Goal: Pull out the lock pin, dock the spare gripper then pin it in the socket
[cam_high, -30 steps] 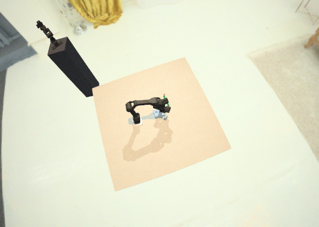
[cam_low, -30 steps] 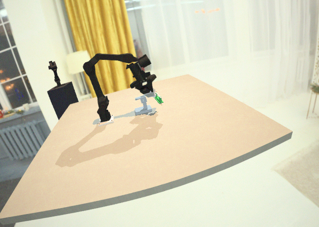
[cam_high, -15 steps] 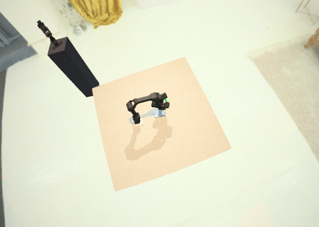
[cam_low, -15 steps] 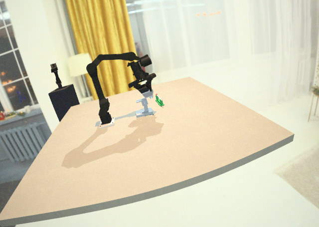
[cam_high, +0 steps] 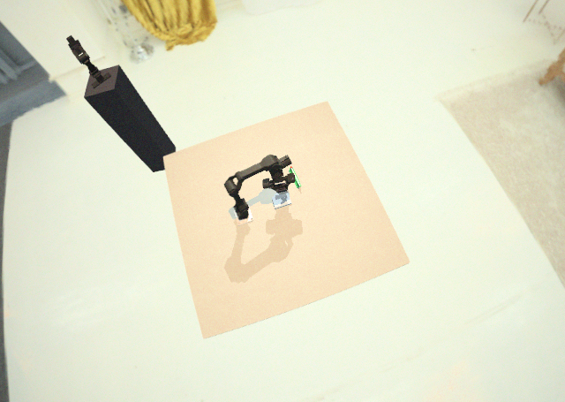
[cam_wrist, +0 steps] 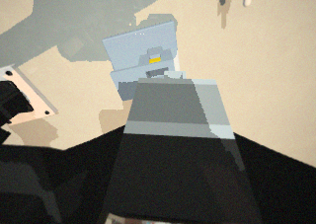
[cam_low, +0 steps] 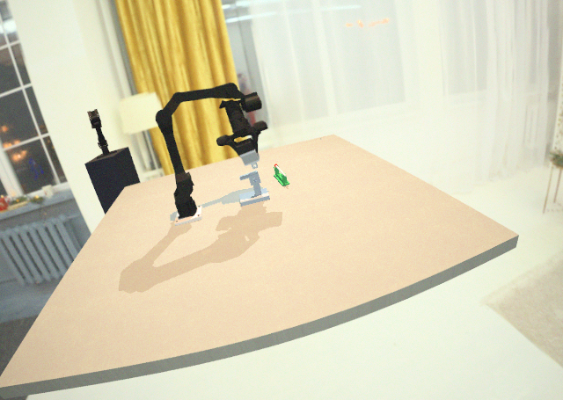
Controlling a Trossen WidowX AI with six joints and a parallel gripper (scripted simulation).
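Right now the green cradle is 15 cm to the left of my gripper tip, 15 cm below it and 9 cm ahead of it. Also, from my gripper tip: spare gripper: 1 cm to the left; grey mount: 12 cm below, 1 cm to the left, 1 cm behind.
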